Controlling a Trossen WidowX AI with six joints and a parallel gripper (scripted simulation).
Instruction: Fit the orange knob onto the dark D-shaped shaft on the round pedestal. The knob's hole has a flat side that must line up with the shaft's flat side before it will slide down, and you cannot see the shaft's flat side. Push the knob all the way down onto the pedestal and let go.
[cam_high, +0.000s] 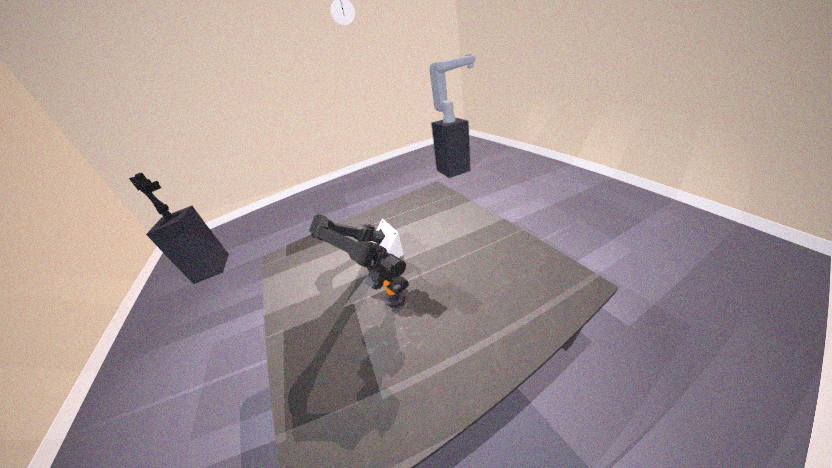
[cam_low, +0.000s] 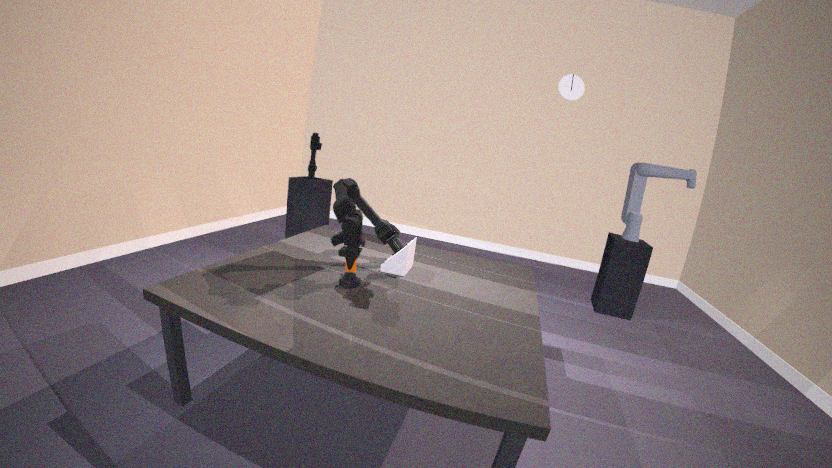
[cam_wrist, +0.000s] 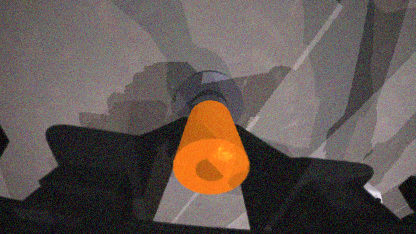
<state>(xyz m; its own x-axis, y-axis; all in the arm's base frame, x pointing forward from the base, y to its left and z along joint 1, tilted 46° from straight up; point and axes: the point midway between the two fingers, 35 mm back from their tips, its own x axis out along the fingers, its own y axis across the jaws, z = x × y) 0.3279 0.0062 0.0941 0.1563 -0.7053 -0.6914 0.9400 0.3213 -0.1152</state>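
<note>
My gripper tip is now 40 mm above the round pedestal. Round my gripper tip: orange knob: 20 mm above.
</note>
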